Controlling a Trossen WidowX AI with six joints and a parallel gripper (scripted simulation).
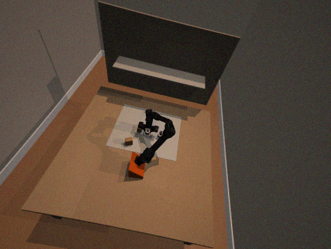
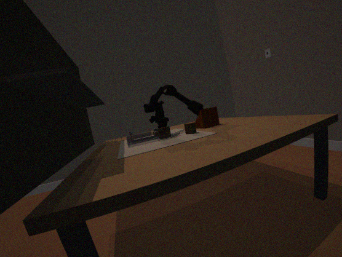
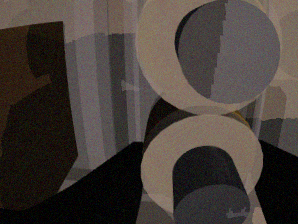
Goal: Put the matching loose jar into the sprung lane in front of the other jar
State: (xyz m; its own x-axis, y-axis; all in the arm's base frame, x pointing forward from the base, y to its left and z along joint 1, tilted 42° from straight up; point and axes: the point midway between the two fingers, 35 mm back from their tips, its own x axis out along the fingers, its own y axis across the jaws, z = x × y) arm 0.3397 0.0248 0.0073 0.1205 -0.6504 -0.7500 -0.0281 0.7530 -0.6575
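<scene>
The white mat is 50 mm ahead of my gripper tip, 30 mm below it and 10 mm to the left of it. From my gripper tip the other things lie so: wall panel (610 mm ahead, 370 mm above, 40 mm to the left); lane (150 mm ahead, 20 mm to the right, 10 mm below); pusher plate (160 mm ahead, 30 mm to the right, 20 mm above).
</scene>
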